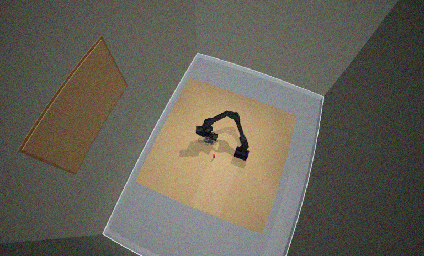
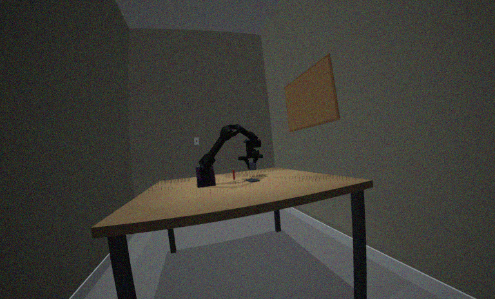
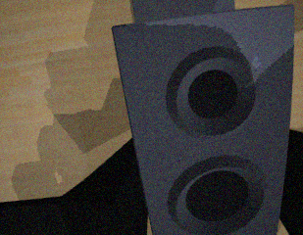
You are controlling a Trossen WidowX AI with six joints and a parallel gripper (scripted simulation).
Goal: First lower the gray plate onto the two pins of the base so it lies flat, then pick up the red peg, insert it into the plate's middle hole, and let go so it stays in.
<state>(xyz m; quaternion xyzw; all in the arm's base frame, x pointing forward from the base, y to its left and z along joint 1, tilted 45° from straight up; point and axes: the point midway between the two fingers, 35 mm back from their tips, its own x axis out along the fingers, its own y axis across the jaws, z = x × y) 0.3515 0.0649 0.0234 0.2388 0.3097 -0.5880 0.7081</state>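
The base lies 80 mm below my gripper tip, 50 mm to the right of it and 10 mm behind it. Round my gripper tip: red peg: 130 mm behind, 120 mm to the left, 50 mm below; gray plate: 30 mm above.
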